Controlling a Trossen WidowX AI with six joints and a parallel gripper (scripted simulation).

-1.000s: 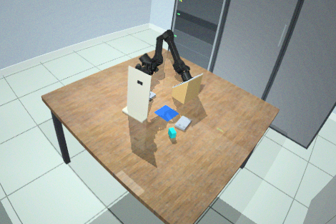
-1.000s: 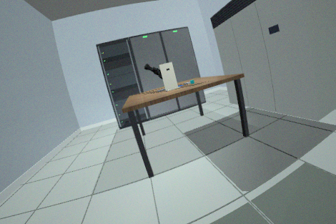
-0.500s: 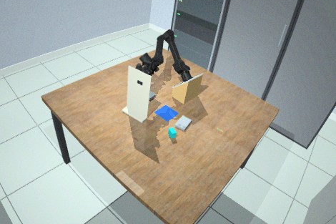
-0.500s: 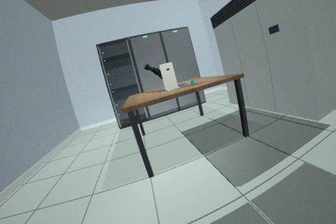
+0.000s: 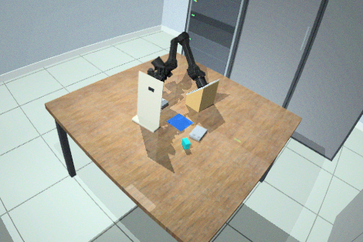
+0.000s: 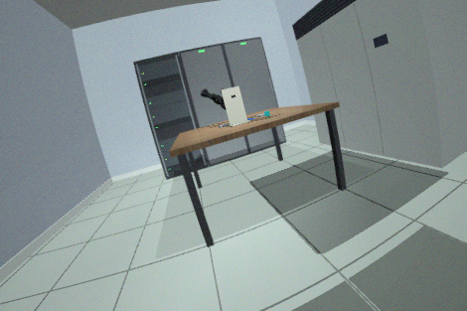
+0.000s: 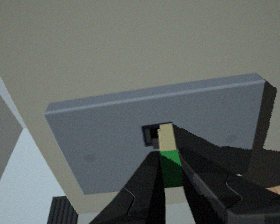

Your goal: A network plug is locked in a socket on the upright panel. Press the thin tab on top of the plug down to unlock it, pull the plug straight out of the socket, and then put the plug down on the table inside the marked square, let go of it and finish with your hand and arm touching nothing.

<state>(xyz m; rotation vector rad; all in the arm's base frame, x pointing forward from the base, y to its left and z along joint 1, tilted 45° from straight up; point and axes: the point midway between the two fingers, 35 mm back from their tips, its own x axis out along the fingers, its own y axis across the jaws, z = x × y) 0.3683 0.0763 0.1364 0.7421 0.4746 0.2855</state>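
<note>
My gripper tip is now 240 mm above the blue marked square, 140 mm past it and 120 mm to the right of it. From my gripper tip the other things lie so: teal cube 290 mm to the left, 220 mm below, 30 mm behind; white panel 100 mm below, 30 mm ahead, 20 mm to the left; network plug right at my gripper tip.
</note>
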